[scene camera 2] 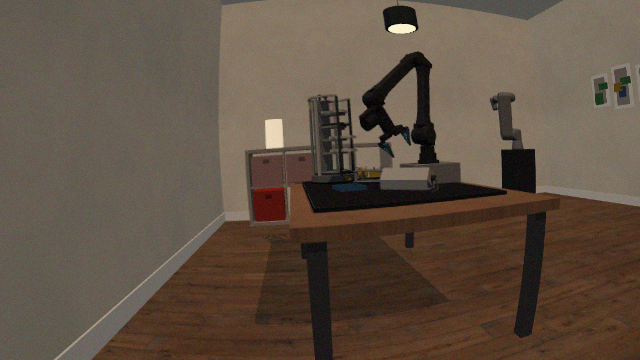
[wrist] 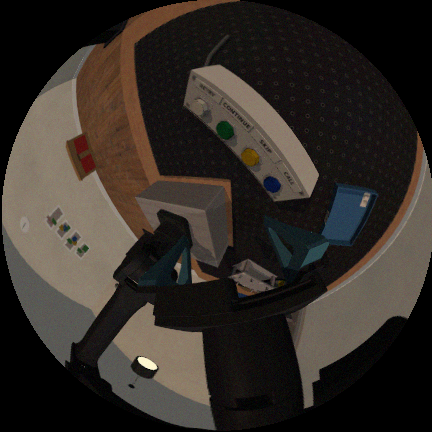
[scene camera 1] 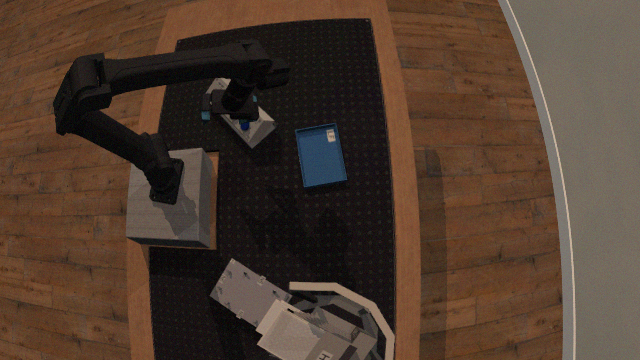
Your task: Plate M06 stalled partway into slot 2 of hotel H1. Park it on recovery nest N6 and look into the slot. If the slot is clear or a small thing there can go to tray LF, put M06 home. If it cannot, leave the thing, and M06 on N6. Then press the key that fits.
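Frame: origin at the arm's base, x right, y up, z back, level; metres.
Where they show: gripper, fingertip midpoint: (scene camera 2: 402, 151) (wrist: 224, 229) (scene camera 1: 221, 122); arm's base, link origin: (scene camera 2: 428, 163) (wrist: 176, 228) (scene camera 1: 167, 181).
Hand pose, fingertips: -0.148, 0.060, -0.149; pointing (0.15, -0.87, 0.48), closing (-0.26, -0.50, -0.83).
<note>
Each offset is from my fingertips to the top centre of the thing, as dx, dy, dz. "spot": to the spot under its first point. Level surfaces: height alone.
My gripper (scene camera 1: 230, 107) (scene camera 2: 401, 150) (wrist: 224, 229) is open and empty, above the key box @[-0.095, -0.064, +0.005] (scene camera 1: 260, 131) (scene camera 2: 405, 178) (wrist: 272, 112). In the wrist view its keys are RETRY, white @[-0.125, -0.073, +0.077] (wrist: 200, 106), CONTINUE, green @[-0.093, -0.073, +0.038] (wrist: 225, 130), SKIP, yellow @[-0.062, -0.073, +0.000] (wrist: 250, 157), and CALL, blue @[-0.030, -0.073, -0.039] (wrist: 272, 184). Blue tray LF @[+0.011, -0.130, -0.234] (scene camera 1: 321, 160) (scene camera 2: 349, 187) (wrist: 347, 217) looks empty. Hotel H1 (scene camera 1: 292, 334) (scene camera 2: 312, 140) is an upright rack with several levels. A pale board @[+0.397, -0.072, -0.113] (scene camera 1: 250, 292) with small posts and clips stands beside it. I cannot identify M06 or nest N6, or see inside slot 2.
The arm's grey base block (scene camera 1: 167, 200) (scene camera 2: 447, 172) (wrist: 187, 197) stands at the table's edge. A pale angled guard @[spot: +0.370, +0.318, -0.332] (scene camera 1: 335, 286) curves beside the hotel. A cable @[spot: -0.248, -0.144, +0.085] (wrist: 216, 49) runs from the key box's far end. The dark perforated mat @[dy -0.148] (scene camera 1: 320, 75) lies under these things.
</note>
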